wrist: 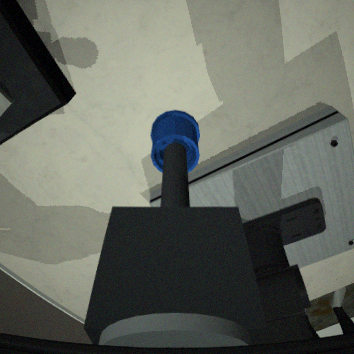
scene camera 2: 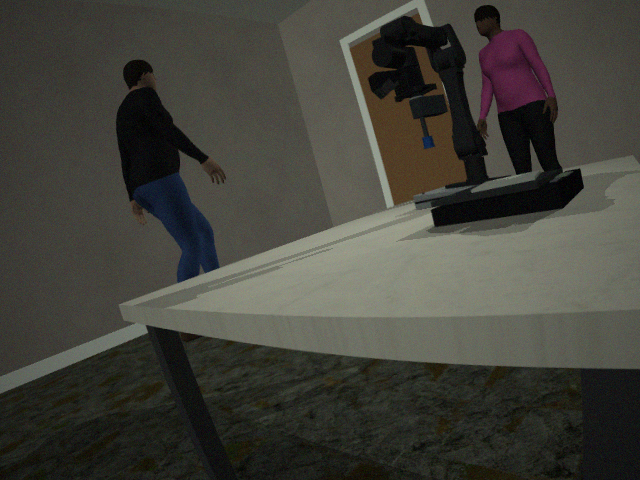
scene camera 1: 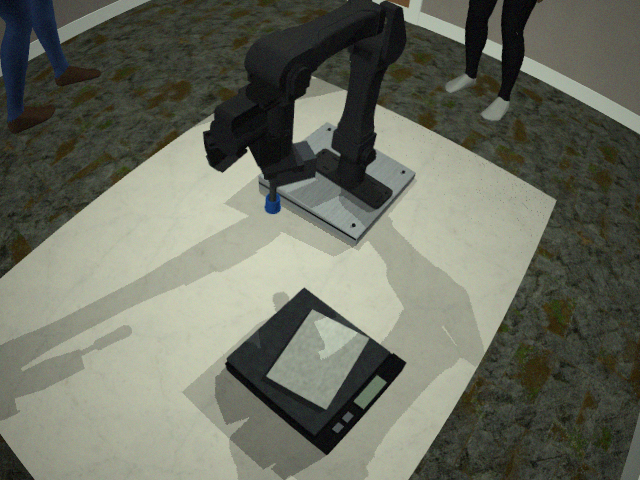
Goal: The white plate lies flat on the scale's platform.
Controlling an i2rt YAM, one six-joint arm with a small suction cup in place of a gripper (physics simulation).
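Frame: origin at the arm's base, x ahead, y right, z down, level; centimetres.
Seen in the pictures: hand at its tool point: (wrist: pixel 174 132) (scene camera 2: pixel 429 147) (scene camera 1: pixel 272 207); arm's base at its link origin: (wrist: pixel 257 233) (scene camera 2: pixel 478 183) (scene camera 1: pixel 349 178).
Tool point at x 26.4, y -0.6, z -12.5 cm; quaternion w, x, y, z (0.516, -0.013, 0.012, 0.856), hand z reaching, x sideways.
Note:
Offsets run from my tool point to a thing's top centre. Level surfaces: height alone.
The white plate @(dx +13.2, dy -21.6, dz +10.4 cm) (scene camera 1: pixel 312 366) is a pale square that lies flat on the dark platform of the black scale @(dx +14.0, dy -21.8, dz +11.0 cm) (scene camera 1: pixel 281 341) (scene camera 2: pixel 501 204) in scene camera 1, turned a little against the platform's edges. In scene camera 2 the plate (scene camera 2: pixel 506 181) shows as a thin pale strip on top of the scale. In the wrist view a corner of the scale (wrist: pixel 35 75) shows at the left, with a sliver of the plate at the frame's edge. My gripper, a blue suction cup (scene camera 1: pixel 272 205) (scene camera 2: pixel 428 143) (wrist: pixel 175 142), is open, holds nothing and hangs above the table near the arm's base, apart from scale and plate.
The arm stands on a grey metal base plate (scene camera 1: pixel 310 193) (wrist: pixel 260 180) behind the scale on the pale table @(dz +15.5 cm) (scene camera 1: pixel 129 248) (scene camera 2: pixel 361 289). The scale's display @(dx +12.5, dy -32.1, dz +11.5 cm) (scene camera 1: pixel 370 392) and two buttons lie along one side. People stand beyond the table.

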